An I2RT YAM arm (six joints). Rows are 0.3 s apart.
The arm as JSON. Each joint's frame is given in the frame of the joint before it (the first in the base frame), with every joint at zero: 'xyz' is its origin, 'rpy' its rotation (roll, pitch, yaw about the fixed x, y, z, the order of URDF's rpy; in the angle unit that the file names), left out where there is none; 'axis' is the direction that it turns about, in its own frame. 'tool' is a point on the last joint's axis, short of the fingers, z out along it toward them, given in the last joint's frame.
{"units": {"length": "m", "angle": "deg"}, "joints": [
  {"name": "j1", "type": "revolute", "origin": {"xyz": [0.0, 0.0, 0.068]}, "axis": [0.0, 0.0, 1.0]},
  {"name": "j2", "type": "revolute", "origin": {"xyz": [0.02, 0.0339, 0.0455]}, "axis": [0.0, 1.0, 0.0]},
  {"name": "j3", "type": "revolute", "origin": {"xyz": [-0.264, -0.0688, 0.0]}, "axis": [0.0, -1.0, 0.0]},
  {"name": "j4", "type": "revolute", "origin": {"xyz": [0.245, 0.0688, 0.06]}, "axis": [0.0, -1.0, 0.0]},
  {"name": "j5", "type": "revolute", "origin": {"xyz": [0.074, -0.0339, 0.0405]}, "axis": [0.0, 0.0, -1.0]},
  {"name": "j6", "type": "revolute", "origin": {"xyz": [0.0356, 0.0, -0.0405]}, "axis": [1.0, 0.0, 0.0]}
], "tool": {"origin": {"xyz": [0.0, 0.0, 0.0], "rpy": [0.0, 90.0, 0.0]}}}
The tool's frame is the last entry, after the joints.
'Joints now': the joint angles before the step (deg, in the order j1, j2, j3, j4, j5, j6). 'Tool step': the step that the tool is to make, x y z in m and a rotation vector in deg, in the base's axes. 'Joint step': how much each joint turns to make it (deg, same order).
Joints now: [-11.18 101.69 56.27 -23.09 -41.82 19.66]
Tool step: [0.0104 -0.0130 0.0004 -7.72 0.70 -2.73]
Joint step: [-1.18 1.89 3.26 -1.54 7.74 -1.73]
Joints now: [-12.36 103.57 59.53 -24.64 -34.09 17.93]
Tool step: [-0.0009 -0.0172 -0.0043 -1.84 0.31 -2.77]
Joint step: [-2.71 0.90 0.23 0.41 1.76 -0.74]
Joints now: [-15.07 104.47 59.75 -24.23 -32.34 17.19]
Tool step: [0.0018 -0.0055 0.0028 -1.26 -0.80 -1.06]
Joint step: [-0.72 -0.08 0.53 0.47 1.06 -0.06]
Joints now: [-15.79 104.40 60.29 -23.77 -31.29 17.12]
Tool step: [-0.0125 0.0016 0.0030 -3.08 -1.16 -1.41]
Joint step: [-0.05 -3.48 -3.79 2.39 2.97 0.25]
